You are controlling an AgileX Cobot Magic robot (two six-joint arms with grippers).
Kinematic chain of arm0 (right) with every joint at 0, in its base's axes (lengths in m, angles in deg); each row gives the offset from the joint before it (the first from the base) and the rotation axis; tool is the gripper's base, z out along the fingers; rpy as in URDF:
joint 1: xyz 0 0 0.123 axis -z
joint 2: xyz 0 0 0 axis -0.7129 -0.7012 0
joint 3: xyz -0.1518 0.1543 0.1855 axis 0.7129 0.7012 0
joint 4: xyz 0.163 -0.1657 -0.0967 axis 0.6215 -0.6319 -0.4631
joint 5: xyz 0 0 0 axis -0.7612 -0.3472 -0.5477
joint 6: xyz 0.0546 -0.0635 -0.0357 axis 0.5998 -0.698 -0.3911
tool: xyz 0 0 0 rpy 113.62 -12.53 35.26
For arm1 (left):
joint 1: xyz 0 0 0.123 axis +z
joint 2: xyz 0 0 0 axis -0.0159 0.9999 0
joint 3: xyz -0.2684 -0.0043 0.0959 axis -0.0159 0.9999 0
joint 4: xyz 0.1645 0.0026 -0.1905 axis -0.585 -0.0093 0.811
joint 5: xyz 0 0 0 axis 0.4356 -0.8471 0.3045
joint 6: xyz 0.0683 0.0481 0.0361 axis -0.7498 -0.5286 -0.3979
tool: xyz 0 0 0 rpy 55.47 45.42 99.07
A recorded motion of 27 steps. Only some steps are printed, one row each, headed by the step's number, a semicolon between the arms.
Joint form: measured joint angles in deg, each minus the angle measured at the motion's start. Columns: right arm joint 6, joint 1, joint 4, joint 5, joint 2, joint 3; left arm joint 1, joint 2, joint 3, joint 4, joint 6, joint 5.
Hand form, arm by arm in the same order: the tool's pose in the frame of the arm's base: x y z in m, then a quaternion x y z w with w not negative. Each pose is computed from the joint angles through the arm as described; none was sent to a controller.
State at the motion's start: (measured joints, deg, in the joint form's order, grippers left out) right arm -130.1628 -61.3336 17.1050 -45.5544 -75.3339 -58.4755; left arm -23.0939 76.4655 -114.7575 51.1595 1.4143 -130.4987
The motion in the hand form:
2: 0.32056 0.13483 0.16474 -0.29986 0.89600 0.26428 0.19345; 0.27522 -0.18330 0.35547 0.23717 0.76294 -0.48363 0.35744
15: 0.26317 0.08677 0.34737 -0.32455 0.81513 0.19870 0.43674; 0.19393 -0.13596 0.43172 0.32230 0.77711 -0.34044 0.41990
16: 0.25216 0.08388 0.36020 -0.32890 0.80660 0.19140 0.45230; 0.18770 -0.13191 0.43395 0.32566 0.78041 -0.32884 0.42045
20: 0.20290 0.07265 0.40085 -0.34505 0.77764 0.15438 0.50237; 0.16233 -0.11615 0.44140 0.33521 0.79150 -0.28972 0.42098
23: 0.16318 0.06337 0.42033 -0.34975 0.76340 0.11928 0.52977; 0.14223 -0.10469 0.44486 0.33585 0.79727 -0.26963 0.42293
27: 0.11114 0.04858 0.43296 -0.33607 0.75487 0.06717 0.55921; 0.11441 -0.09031 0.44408 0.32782 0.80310 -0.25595 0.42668
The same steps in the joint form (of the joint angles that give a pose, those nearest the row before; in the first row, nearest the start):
2: 0.20 0.89 -0.59 0.13 2.93 -0.18; -0.02 -2.89 -1.86 -4.17 2.81 0.05
15: 3.71 7.35 -6.71 -3.52 33.81 -3.63; -0.02 -21.24 -6.14 -36.02 22.14 -5.22
16: 4.32 7.59 -7.63 -4.17 36.52 -3.88; -0.02 -22.50 -6.13 -38.21 23.41 -6.08
20: 7.75 8.12 -12.86 -6.86 47.17 -4.42; 0.01 -27.42 -5.98 -45.41 27.70 -9.88
23: 11.57 8.21 -18.33 -8.85 55.03 -4.31; 0.03 -31.36 -5.28 -49.16 30.37 -12.35
27: 18.32 8.24 -27.07 -11.15 65.32 -3.38; 0.06 -37.15 -2.96 -52.29 33.65 -14.68

